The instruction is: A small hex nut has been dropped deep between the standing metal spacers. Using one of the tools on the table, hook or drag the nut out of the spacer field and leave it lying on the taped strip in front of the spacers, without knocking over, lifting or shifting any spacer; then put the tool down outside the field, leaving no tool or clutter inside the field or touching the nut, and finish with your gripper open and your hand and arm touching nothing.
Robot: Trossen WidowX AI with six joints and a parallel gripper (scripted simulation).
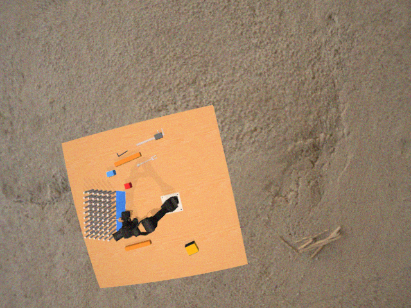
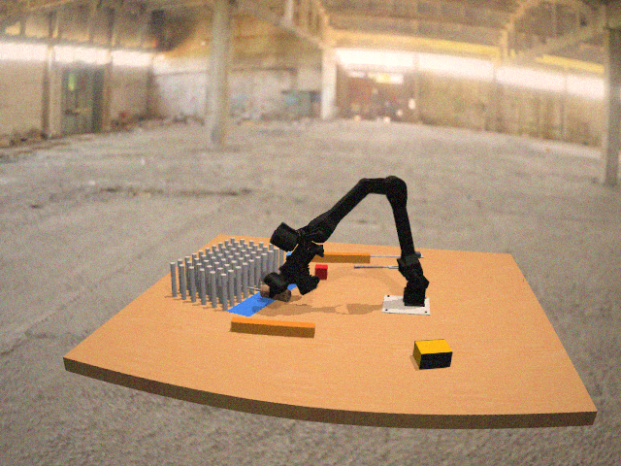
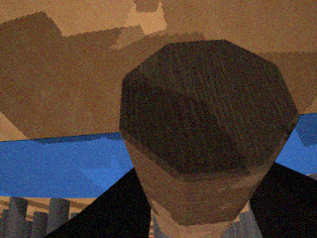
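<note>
Now: the blue taped strip 50 mm to the right of my gripper tip, 30 mm ahead of it and 20 mm below it. Round my gripper tip: hex nut: 200 mm ahead, 60 mm to the right, 20 mm below; then red cube: 250 mm to the right, 110 mm behind; then wooden-handled rod tool: 90 mm ahead, 30 mm to the right.
</note>
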